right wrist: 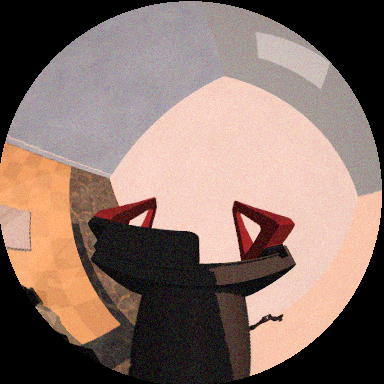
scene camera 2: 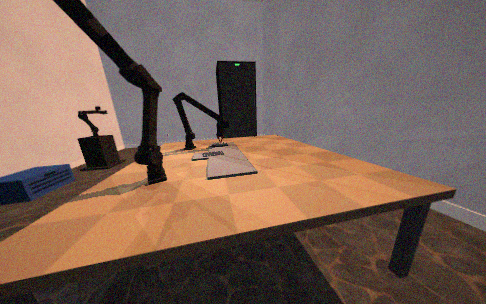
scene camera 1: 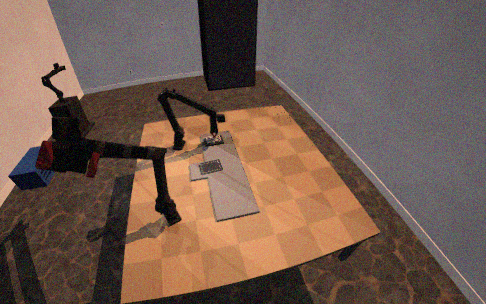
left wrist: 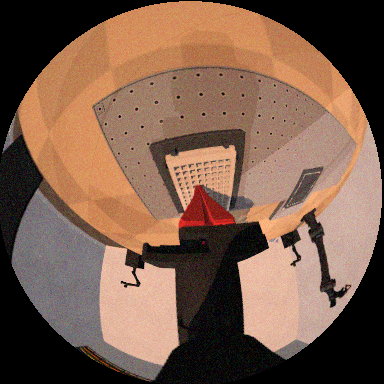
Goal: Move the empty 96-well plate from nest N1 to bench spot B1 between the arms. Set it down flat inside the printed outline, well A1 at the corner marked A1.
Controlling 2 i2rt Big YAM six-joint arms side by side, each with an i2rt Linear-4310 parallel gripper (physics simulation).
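Frame: origin at the left arm's base, x up, y ahead, z left, level; metres.
Where they show: left gripper, fingertip midpoint: [scene camera 2: 220,142] [scene camera 1: 214,137] [left wrist: 197,187]; right gripper, fingertip midpoint: [right wrist: 194,203] [scene camera 1: 74,167]; left arm's base, origin of the base link: [scene camera 2: 190,148] [scene camera 1: 179,145]; right arm's base, origin of the base link: [scene camera 2: 157,178] [scene camera 1: 172,216] [left wrist: 307,213].
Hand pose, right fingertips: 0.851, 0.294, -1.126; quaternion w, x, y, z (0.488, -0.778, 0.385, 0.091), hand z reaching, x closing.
Observation:
Things, the pixels of their centre, and the offset from my right fingertips, as dx, dy, dz. Level surfaces: height alone.
- pale 96-well plate, body centre: [left wrist: 204,188] [scene camera 1: 213,139] [scene camera 2: 219,143] -0.819, +0.006, +1.203
- dark nest, body centre: [left wrist: 204,184] -0.827, +0.006, +1.203
- grey board, its level: dx -0.838
- checkered table, its level: dx -0.851
The pale 96-well plate [scene camera 1: 214,140] [scene camera 2: 219,144] [left wrist: 218,169] lies in the dark nest [left wrist: 197,139] at the far end of the grey board. My left gripper [scene camera 1: 214,134] [scene camera 2: 220,140] [left wrist: 197,187] points down over the plate; its red fingers are pressed together with nothing between them and hide the plate's near middle in the left wrist view. The dark bench spot with its pale printed outline [scene camera 1: 211,166] [scene camera 2: 213,154] [left wrist: 303,187] bears nothing. Its A1 mark is too small to read. My right gripper [scene camera 1: 69,162] [right wrist: 194,203] is open and empty, raised at the left, away from the board.
The grey board [scene camera 1: 232,195] [scene camera 2: 230,167] [left wrist: 220,110] lies on the checkered table [scene camera 1: 300,210] [scene camera 2: 320,195]. The right arm's base stands at its left. A blue box [scene camera 1: 30,171] [scene camera 2: 42,181], a dark cabinet [scene camera 1: 229,45] [scene camera 2: 237,100] and a small arm on a pedestal [scene camera 2: 100,151] stand beyond the table.

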